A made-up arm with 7 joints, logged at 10 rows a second.
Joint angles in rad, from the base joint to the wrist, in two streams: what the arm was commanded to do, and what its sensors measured. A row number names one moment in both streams.
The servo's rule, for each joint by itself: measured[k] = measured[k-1] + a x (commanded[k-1-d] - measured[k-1]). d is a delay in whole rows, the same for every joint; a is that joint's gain. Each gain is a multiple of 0.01, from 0.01 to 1. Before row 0 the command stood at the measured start. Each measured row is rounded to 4 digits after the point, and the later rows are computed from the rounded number. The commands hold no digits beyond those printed.
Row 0, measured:
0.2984, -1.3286, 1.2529, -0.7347, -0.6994, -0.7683, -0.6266
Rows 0 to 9, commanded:
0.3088, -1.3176, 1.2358, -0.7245, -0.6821, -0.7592, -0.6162
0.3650, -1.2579, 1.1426, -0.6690, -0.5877, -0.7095, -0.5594
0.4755, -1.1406, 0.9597, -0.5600, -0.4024, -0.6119, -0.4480
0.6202, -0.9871, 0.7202, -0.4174, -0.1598, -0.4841, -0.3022
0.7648, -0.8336, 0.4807, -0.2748, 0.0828, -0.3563, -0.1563
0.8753, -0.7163, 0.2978, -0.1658, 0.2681, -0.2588, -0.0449
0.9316, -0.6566, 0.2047, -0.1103, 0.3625, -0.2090, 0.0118
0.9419, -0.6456, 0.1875, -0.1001, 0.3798, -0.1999, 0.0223
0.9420, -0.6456, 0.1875, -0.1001, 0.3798, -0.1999, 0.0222
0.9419, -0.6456, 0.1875, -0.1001, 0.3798, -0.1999, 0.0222
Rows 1 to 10, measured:
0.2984, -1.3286, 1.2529, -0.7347, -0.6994, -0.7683, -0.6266
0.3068, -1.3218, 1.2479, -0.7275, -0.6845, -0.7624, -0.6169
0.3539, -1.2822, 1.2174, -0.6860, -0.6013, -0.7280, -0.5634
0.4524, -1.1944, 1.1427, -0.5965, -0.4302, -0.6525, -0.4561
0.5883, -1.0659, 1.0202, -0.4693, -0.1977, -0.5430, -0.3130
0.7313, -0.9219, 0.8637, -0.3312, 0.0435, -0.4216, -0.1673
0.8479, -0.7944, 0.6996, -0.2138, 0.2367, -0.3158, -0.0535
0.9157, -0.7090, 0.5561, -0.1403, 0.3449, -0.2464, 0.0072
0.9369, -0.6697, 0.4492, -0.1118, 0.3749, -0.2162, 0.0212
0.9410, -0.6548, 0.3733, -0.1035, 0.3791, -0.2056, 0.0221
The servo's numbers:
d 1
a 0.81 0.62 0.29 0.71 0.86 0.65 0.93

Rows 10 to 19, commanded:
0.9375, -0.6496, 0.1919, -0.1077, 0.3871, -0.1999, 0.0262
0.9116, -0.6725, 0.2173, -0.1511, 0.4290, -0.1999, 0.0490
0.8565, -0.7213, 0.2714, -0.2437, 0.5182, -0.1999, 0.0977
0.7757, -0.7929, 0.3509, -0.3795, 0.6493, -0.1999, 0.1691
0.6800, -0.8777, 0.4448, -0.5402, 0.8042, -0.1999, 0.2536
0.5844, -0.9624, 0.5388, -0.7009, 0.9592, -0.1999, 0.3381
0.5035, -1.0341, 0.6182, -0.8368, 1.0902, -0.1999, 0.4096
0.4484, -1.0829, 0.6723, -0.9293, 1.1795, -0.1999, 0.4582
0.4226, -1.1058, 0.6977, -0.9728, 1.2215, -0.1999, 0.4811
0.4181, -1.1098, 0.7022, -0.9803, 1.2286, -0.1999, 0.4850
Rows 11 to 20, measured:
0.9417, -0.6491, 0.3194, -0.1011, 0.3797, -0.2019, 0.0222
0.9383, -0.6494, 0.2824, -0.1058, 0.3861, -0.2006, 0.0259
0.9167, -0.6637, 0.2635, -0.1380, 0.4230, -0.2001, 0.0474
0.8679, -0.6994, 0.2658, -0.2130, 0.5049, -0.2000, 0.0942
0.7932, -0.7574, 0.2905, -0.3312, 0.6291, -0.1999, 0.1639
0.7015, -0.8320, 0.3352, -0.4796, 0.7797, -0.1999, 0.2473
0.6066, -0.9128, 0.3942, -0.6367, 0.9341, -0.1999, 0.3317
0.5231, -0.9880, 0.4592, -0.7788, 1.0683, -0.1999, 0.4041
0.4626, -1.0468, 0.5210, -0.8857, 1.1639, -0.1999, 0.4544
0.4302, -1.0834, 0.5722, -0.9475, 1.2134, -0.1999, 0.4792

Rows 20 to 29, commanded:
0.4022, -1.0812, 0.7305, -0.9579, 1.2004, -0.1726, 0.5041
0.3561, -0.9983, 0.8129, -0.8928, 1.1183, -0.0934, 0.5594
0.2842, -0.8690, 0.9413, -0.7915, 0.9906, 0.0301, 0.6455
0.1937, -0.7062, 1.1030, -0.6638, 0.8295, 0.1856, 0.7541
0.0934, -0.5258, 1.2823, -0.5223, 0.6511, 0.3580, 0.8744
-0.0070, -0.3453, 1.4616, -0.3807, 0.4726, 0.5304, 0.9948
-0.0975, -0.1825, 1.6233, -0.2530, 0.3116, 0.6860, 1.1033
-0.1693, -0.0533, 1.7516, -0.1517, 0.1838, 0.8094, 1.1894
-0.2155, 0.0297, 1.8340, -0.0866, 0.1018, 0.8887, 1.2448
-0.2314, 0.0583, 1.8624, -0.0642, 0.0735, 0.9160, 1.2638
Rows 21 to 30, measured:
0.4204, -1.0998, 0.6099, -0.9708, 1.2265, -0.1999, 0.4846
0.4057, -1.0883, 0.6449, -0.9616, 1.2041, -0.1822, 0.5027
0.3655, -1.0325, 0.6936, -0.9128, 1.1303, -0.1245, 0.5554
0.2996, -0.9311, 0.7654, -0.8267, 1.0102, -0.0240, 0.6392
0.2138, -0.7917, 0.8633, -0.7110, 0.8548, 0.1122, 0.7461
0.1163, -0.6268, 0.9848, -0.5770, 0.6796, 0.2720, 0.8654
0.0164, -0.4523, 1.1231, -0.4376, 0.5016, 0.4400, 0.9857
-0.0759, -0.2850, 1.2682, -0.3065, 0.3382, 0.5999, 1.0951
-0.1516, -0.1413, 1.4084, -0.1966, 0.2054, 0.7361, 1.1828
-0.2034, -0.0353, 1.5318, -0.1185, 0.1163, 0.8353, 1.2405

